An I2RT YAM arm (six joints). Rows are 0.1 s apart.
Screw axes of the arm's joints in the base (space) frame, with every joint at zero. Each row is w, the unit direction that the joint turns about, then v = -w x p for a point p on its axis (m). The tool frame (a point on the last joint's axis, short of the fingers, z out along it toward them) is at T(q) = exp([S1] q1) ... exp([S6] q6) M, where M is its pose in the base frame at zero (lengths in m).
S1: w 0 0 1 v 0.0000 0.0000 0.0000
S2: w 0 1 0 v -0.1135 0.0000 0.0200
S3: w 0 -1 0 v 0.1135 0.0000 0.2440
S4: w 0 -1 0 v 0.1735 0.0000 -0.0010
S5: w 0 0 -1 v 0.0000 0.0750 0.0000
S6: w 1 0 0 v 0.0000 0.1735 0.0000
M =
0 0 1 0.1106
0 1 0 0.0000
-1 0 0 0.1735
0 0 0 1
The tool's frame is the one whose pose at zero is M.
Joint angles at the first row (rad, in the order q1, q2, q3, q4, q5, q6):
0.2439 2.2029 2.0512 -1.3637 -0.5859 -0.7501
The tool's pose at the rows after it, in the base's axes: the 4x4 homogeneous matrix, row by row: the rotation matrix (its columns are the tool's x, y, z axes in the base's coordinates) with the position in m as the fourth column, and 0 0 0 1 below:
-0.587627 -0.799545 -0.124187 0.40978; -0.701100 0.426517 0.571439 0.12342; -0.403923 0.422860 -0.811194 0.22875; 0 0 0 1
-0.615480 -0.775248 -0.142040 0.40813; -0.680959 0.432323 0.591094 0.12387; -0.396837 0.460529 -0.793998 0.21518; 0 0 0 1
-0.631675 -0.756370 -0.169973 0.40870; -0.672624 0.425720 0.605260 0.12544; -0.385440 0.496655 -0.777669 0.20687; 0 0 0 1
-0.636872 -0.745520 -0.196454 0.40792; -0.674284 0.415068 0.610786 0.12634; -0.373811 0.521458 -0.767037 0.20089; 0 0 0 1
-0.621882 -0.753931 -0.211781 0.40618; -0.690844 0.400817 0.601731 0.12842; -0.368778 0.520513 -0.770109 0.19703; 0 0 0 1
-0.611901 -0.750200 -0.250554 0.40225; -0.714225 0.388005 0.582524 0.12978; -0.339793 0.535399 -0.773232 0.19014; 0 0 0 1
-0.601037 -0.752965 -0.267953 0.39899; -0.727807 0.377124 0.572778 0.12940; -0.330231 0.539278 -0.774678 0.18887; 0 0 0 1
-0.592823 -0.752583 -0.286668 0.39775; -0.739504 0.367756 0.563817 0.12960; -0.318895 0.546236 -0.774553 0.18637; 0 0 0 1
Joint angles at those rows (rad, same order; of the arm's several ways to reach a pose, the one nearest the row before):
0.2439 2.1890 1.9607 -1.3209 -0.6243 -0.7256
0.2439 2.1905 1.9069 -1.2810 -0.6534 -0.7011
0.2454 2.2104 1.9037 -1.2870 -0.6795 -0.6964
0.2469 2.2243 1.9007 -1.3009 -0.6949 -0.7056
0.2531 2.2289 1.8930 -1.3054 -0.6888 -0.7270
0.2592 2.2396 1.8823 -1.3330 -0.6781 -0.7547
0.2608 2.2366 1.8715 -1.3483 -0.6719 -0.7761
0.2623 2.2442 1.8729 -1.3667 -0.6673 -0.7946

